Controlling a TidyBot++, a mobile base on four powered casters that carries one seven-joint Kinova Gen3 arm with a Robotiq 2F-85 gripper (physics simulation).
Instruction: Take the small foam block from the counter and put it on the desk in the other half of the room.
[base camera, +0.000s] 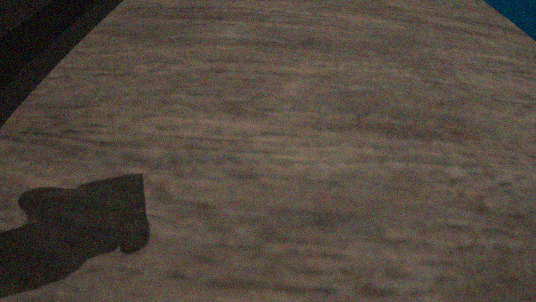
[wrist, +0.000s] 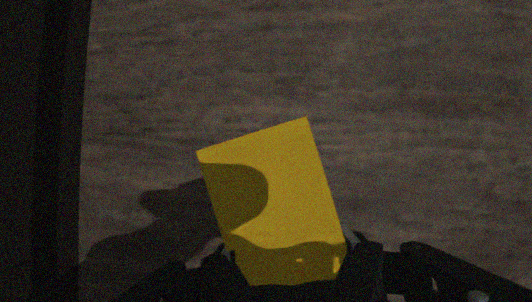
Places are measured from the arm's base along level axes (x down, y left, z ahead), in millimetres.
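Pixels of known places: gripper, fingertip midpoint: (wrist: 289, 244).
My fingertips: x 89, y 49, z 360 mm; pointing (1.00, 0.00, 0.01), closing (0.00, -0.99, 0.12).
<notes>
Ahead of a thing's pixels: the offset from my fingertips to its middle. "pt": to the spot under its first point. Level surfaces: height alone.
The yellow foam block @[dx -11, dy +8, dz +25 mm] (wrist: 292, 195) is held between the fingers of my gripper (wrist: 289, 244) at the bottom of the wrist view, tilted a little in the picture. The gripper is shut on it. The block hangs above a wood-grain surface @[dx +307 mm] (wrist: 400, 125) (base camera: 310, 125), and a shadow lies on that surface to the left of the block. The gripper and the block do not show in the base camera view, where a dark shadow falls at the lower left. I cannot tell from these frames whether this surface is the counter or the desk.
The surface's left edge runs down the left side of both views, with a dark area (wrist: 40, 150) (base camera: 35, 35) beyond it. A blue patch @[pt dx +266, dy -1029, dz +876 mm] (base camera: 520, 15) shows past the surface's edge at the top right of the base camera view.
</notes>
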